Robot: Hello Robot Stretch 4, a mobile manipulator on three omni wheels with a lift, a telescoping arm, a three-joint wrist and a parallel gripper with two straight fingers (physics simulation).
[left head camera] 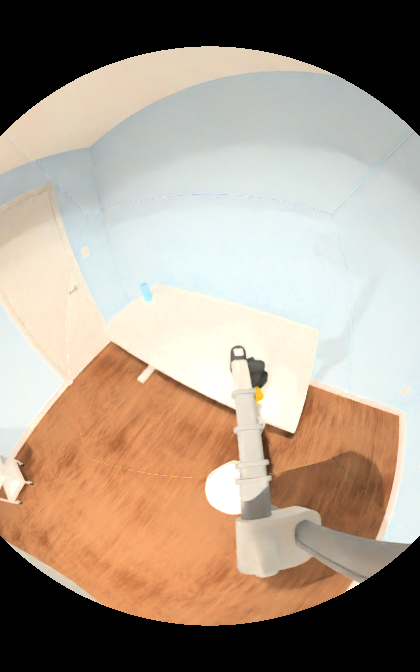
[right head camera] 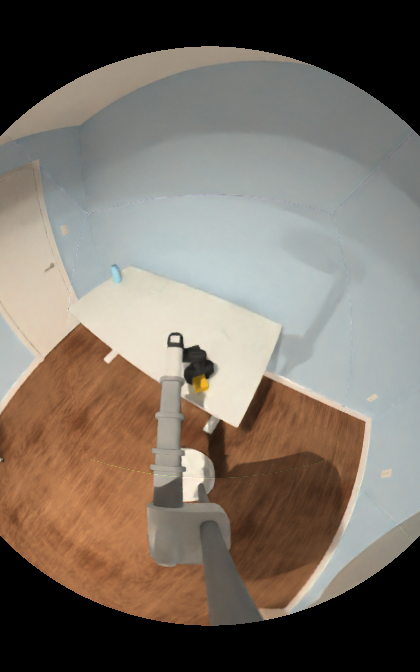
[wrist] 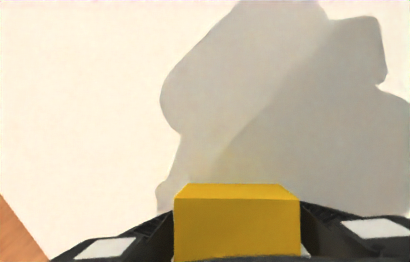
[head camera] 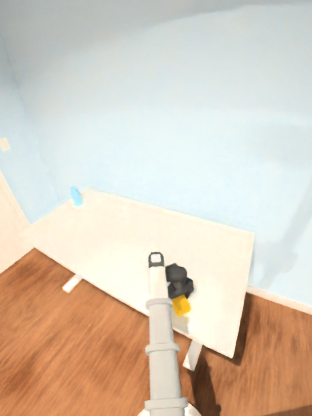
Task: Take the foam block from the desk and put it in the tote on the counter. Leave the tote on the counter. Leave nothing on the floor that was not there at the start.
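Frame: origin at the robot's base, x back, y up, z left, level; centimetres.
Seen in the pictures: gripper, between the fingertips: (wrist: 234, 224) (head camera: 177, 301).
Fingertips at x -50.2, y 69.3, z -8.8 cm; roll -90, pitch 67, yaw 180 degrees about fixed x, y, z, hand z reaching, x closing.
Observation:
A point is followed by its place in that frame.
The yellow foam block (head camera: 181, 305) {x -46.0, y 73.8, z -9.6 cm} (left head camera: 259, 394) (right head camera: 200, 384) (wrist: 237, 230) {x -51.4, y 73.8, z -8.4 cm} is at the right part of the white desk (head camera: 125, 225) {x -108.2, y 69.3, z 20.2 cm} (left head camera: 190, 325) (right head camera: 150, 310) (wrist: 75, 100) {x -54.9, y 69.3, z 4.4 cm}, near its front edge. My gripper (head camera: 179, 290) (left head camera: 258, 379) (right head camera: 199, 375) (wrist: 234, 224) {x -50.2, y 69.3, z -8.8 cm} points down over it and is open wide. In the wrist view one finger stands on each side of the block, close against its sides; whether they touch it I cannot tell. The block's underside is hidden. The tote and the counter do not show in these views.
A light blue cylinder (head camera: 76, 196) {x -138.3, y 79.0, z 62.9 cm} (left head camera: 146, 292) (right head camera: 116, 274) stands at the desk's far left corner. A blue wall runs behind the desk. A door (left head camera: 37, 270) (right head camera: 25, 240) is at the left. Part of a white wheeled stand (left head camera: 14, 482) shows at the left edge.

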